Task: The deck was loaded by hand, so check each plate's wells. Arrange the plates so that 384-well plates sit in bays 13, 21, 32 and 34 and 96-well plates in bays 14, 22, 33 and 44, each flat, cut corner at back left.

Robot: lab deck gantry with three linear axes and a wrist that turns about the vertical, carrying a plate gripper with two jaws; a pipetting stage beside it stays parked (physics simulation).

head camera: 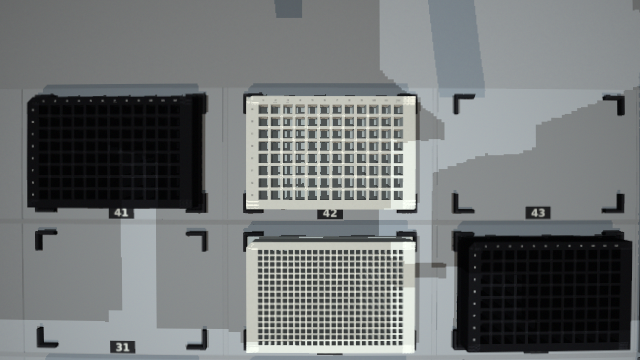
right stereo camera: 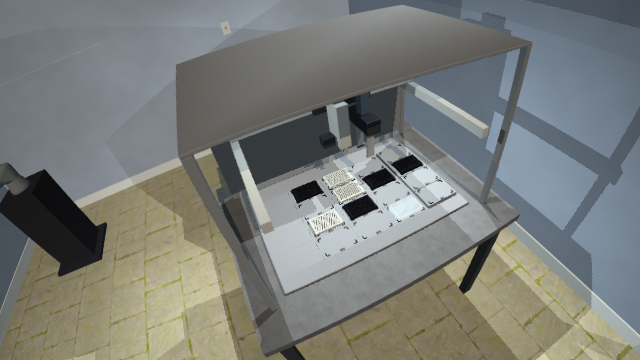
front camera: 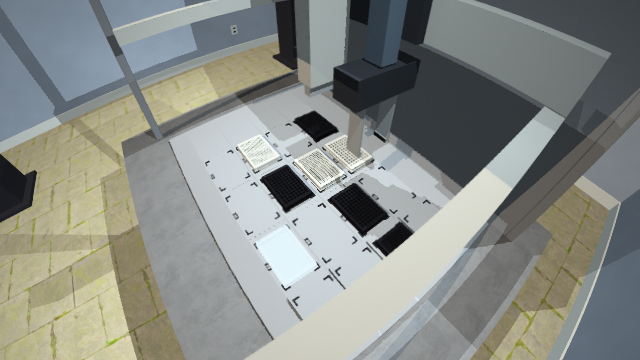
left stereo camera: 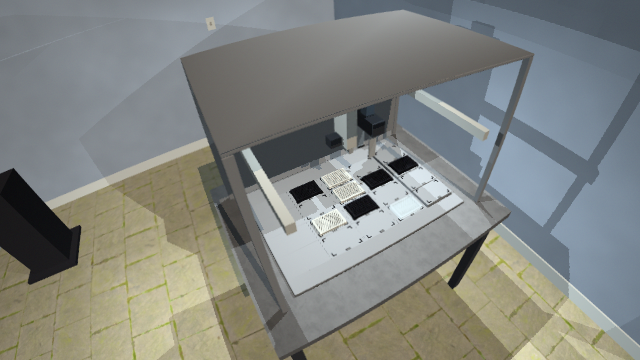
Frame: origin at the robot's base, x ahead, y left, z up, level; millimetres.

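Seen in the pictures: gripper, fingertip midpoint: (right stereo camera: 365, 151) (front camera: 367, 144) (left stereo camera: 365, 151); robot's base, origin of the base link: (right stereo camera: 327, 255) (front camera: 206, 163) (left stereo camera: 333, 255).
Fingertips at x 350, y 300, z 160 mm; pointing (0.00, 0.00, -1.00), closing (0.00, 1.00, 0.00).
Pixels of each thing's middle, then the offset from my fingertips to it.
- White 96-well plate, body centre: (head camera: 330, 153) (front camera: 348, 152) (right stereo camera: 338, 178) (left stereo camera: 336, 178) dx -122, dy +64, dz -153 mm
- White 384-well plate, body centre: (head camera: 330, 294) (front camera: 318, 168) (right stereo camera: 348, 191) (left stereo camera: 348, 191) dx -122, dy -43, dz -153 mm
- White fine-welled plate, body centre: (front camera: 257, 151) (right stereo camera: 325, 222) (left stereo camera: 328, 221) dx -286, dy -150, dz -153 mm
- clear plate, body centre: (front camera: 285, 254) (right stereo camera: 405, 207) (left stereo camera: 405, 206) dx +42, dy -257, dz -153 mm
White 96-well plate (front camera: 339, 149) (head camera: 330, 152) lies flat in bay 42, black 96-well plate (front camera: 315, 125) (head camera: 110, 150) in bay 41. White 384-well plate (front camera: 319, 169) (head camera: 330, 297) lies in bay 32, black 96-well plate (front camera: 358, 207) (head camera: 550, 295) in bay 33. White fine-welled plate (front camera: 258, 152) (left stereo camera: 328, 221) sits in bay 21, black plate (front camera: 286, 187) (left stereo camera: 361, 206) in bay 22, clear plate (front camera: 286, 255) (left stereo camera: 405, 206) in bay 13, black plate (front camera: 395, 239) (left stereo camera: 403, 164) in bay 34; wells are too small there. My gripper (front camera: 368, 146) is open and empty above the deck's back, near bays 42 and 43.
Corner marks outline bays 43 and 31, which hold no plate. The parked pipetting stage (front camera: 325, 45) (right stereo camera: 338, 125) stands left of the gripper. A light rail (front camera: 450, 225) crosses the front view and partly covers the bay 34 plate. Bays 14 and 24 hold no plate.
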